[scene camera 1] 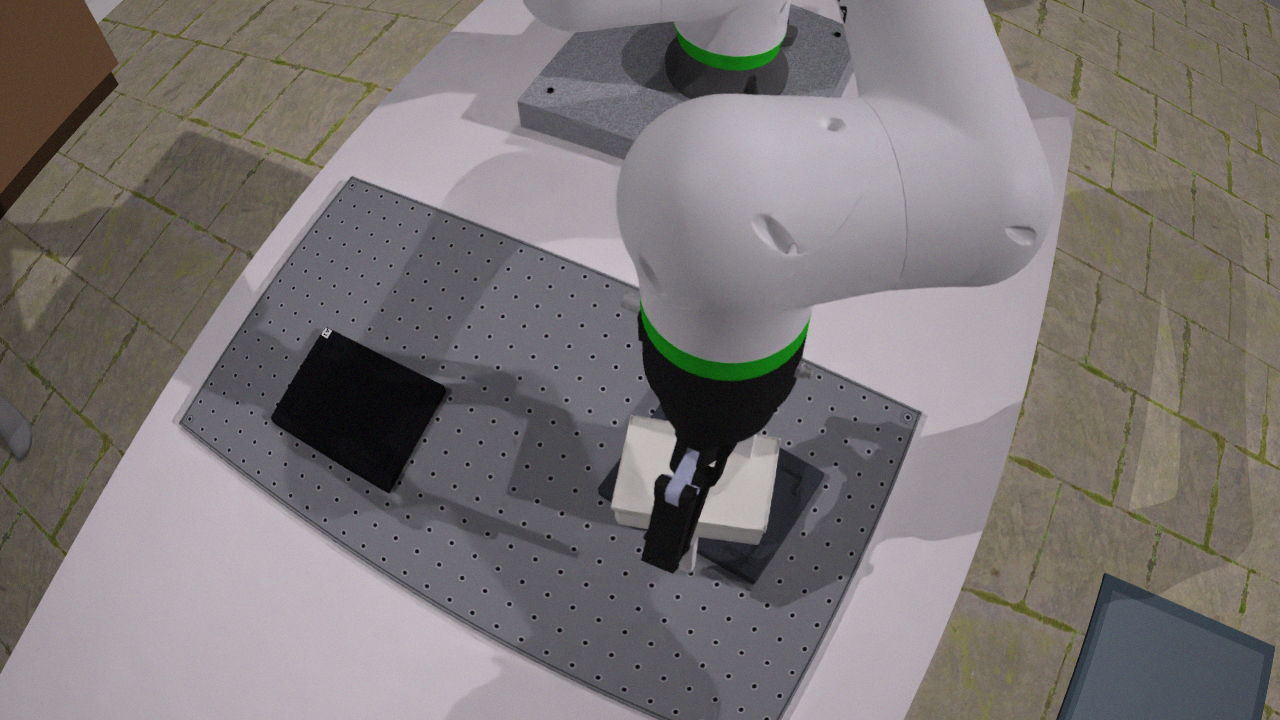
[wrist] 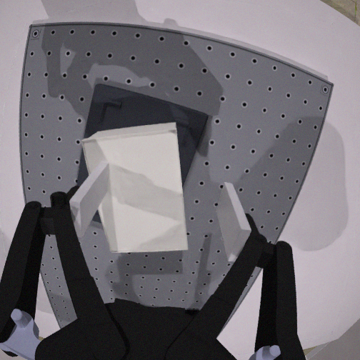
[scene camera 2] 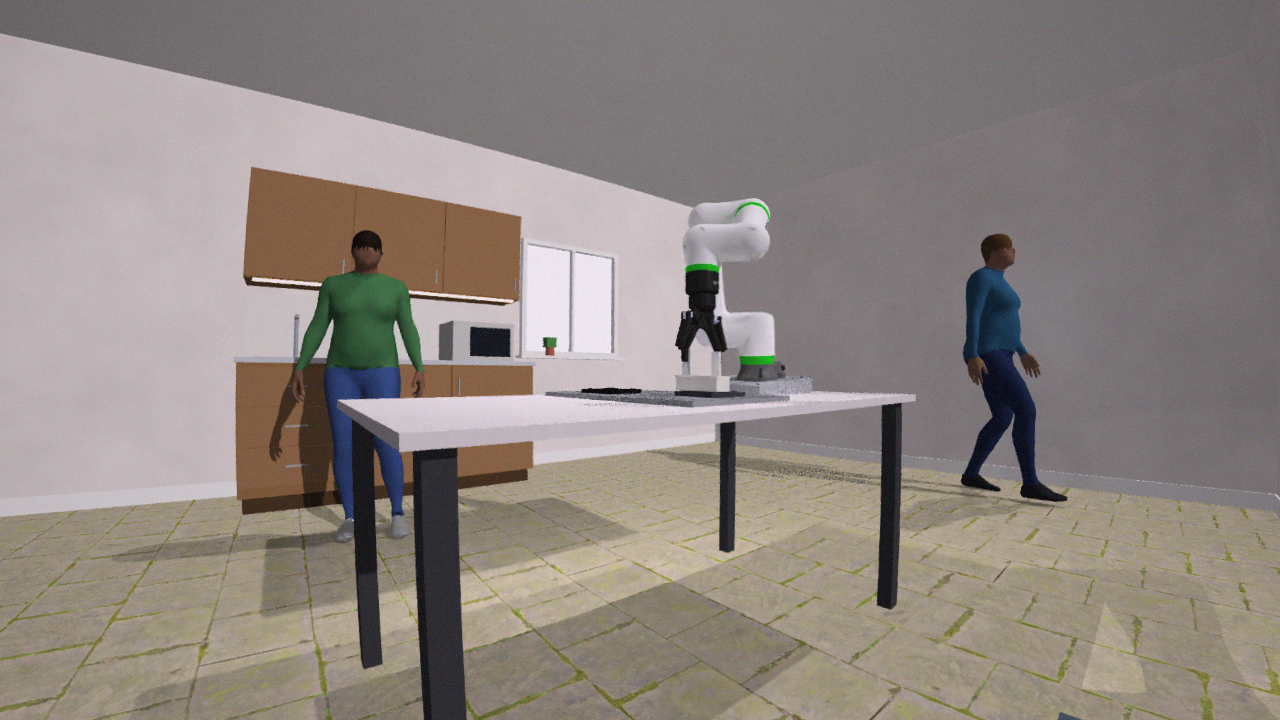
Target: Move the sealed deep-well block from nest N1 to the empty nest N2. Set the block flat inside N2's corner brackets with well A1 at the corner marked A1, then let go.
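Seen in the pictures: gripper, fingertip midpoint: (scene camera 1: 706, 504) (scene camera 2: 702, 376); arm's base at its link origin: (scene camera 1: 726, 67) (scene camera 2: 757, 379).
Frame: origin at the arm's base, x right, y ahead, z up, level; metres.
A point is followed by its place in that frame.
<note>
The off-white deep-well block (scene camera 1: 744, 494) {z 0.015, x -0.224, y 0.483 m} (scene camera 2: 702, 383) {z -0.003, x -0.214, y 0.517 m} (wrist: 147, 155) lies skewed across the dark blue-grey nest (scene camera 1: 792, 501) {z -0.027, x -0.263, y 0.456 m} (wrist: 137, 105) and overhangs one edge. Whether it lies quite flat is unclear. A bracket shows on the nest's uncovered part in the wrist view. A black nest (scene camera 1: 358, 411) {z -0.027, x 0.139, y 0.561 m} (scene camera 2: 611, 390) {z -0.028, x 0.069, y 0.613 m} lies apart with a small white mark at one corner. I cannot read which nest is N1 or N2, nor where A1 is on the block. My gripper (scene camera 1: 702, 505) {z 0.016, x -0.200, y 0.505 m} (scene camera 2: 702, 365) {z 0.016, x -0.200, y 0.505 m} (wrist: 163, 186) is open, its fingers either side of the block; the wrist view's right pad stands clear.
Both nests are on the grey perforated plate (scene camera 1: 554, 358) {z -0.038, x -0.005, y 0.418 m} (wrist: 270, 110) on the white table (scene camera 1: 152, 617) {z -0.052, x 0.254, y 0.892 m} (scene camera 2: 537, 417) {z -0.052, x -0.353, y 1.068 m}. The robot's grey base block (scene camera 1: 581, 111) {z -0.006, x 0.118, y 0.143 m} (scene camera 2: 787, 385) {z -0.020, x -0.130, y -0.003 m} stands behind the plate. Two people (scene camera 2: 368, 322) (scene camera 2: 998, 313) stand beyond the table.
</note>
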